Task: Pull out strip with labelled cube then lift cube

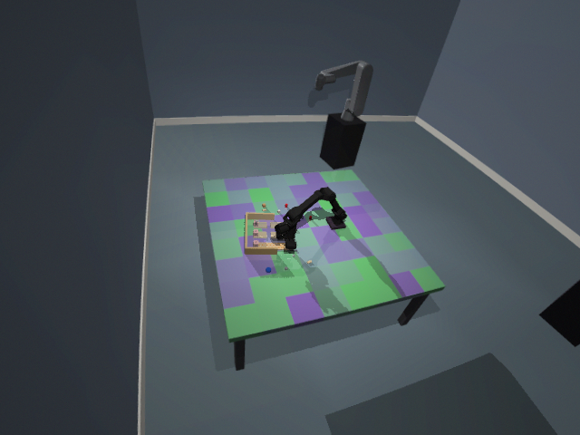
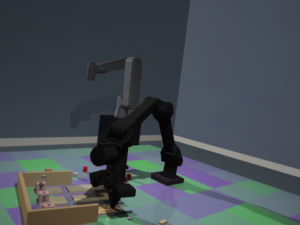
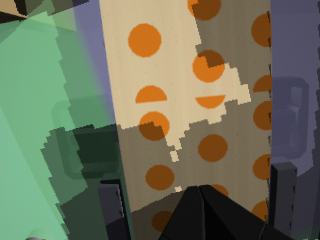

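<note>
Right now the dotted strip is 90 mm ahead of my gripper tip and 40 mm to the right of it. From my gripper tip the other things lie so: blue piece 190 mm ahead, 120 mm to the left.
</note>
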